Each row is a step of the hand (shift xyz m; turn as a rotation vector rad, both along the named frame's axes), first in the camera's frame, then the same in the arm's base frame.
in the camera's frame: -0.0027 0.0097 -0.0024 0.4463 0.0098 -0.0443
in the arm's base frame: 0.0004 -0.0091 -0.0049 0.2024 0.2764 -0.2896
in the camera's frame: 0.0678 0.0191 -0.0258 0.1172 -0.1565 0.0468
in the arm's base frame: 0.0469 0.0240 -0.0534 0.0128 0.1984 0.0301
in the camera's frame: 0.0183 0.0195 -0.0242 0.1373 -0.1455 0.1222
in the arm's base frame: 0.0274 -0.0087 -0.0218 -0.0508 0.2288 -0.0051
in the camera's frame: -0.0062 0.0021 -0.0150 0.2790 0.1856 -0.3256
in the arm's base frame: 0.0115 -0.0104 0.0053 0.3871 -0.0443 -0.2578
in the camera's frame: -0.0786 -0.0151 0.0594 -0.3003 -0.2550 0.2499
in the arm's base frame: -0.0823 -0.0230 0.0513 -0.3186 0.0522 0.3368
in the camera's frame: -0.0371 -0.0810 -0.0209 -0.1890 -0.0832 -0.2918
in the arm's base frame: 0.0130 0.0229 0.0876 0.2093 -0.1647 0.2385
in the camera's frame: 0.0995 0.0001 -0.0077 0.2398 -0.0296 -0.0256
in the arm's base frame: 0.0433 0.0637 -0.0634 0.1134 0.1713 -0.1296
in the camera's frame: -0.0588 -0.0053 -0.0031 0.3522 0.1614 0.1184
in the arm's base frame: -0.0180 -0.0366 0.0428 0.0040 0.1647 -0.3701
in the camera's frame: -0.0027 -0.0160 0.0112 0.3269 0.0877 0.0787
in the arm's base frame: -0.0100 0.0126 0.0115 0.0381 0.1844 -0.2920
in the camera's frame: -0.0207 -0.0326 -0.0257 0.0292 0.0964 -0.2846
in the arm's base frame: 0.0192 -0.0002 0.0422 0.2662 -0.1376 -0.0371
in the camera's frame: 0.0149 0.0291 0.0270 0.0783 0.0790 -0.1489
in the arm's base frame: -0.0222 -0.0009 -0.0361 0.1597 -0.0492 -0.0815
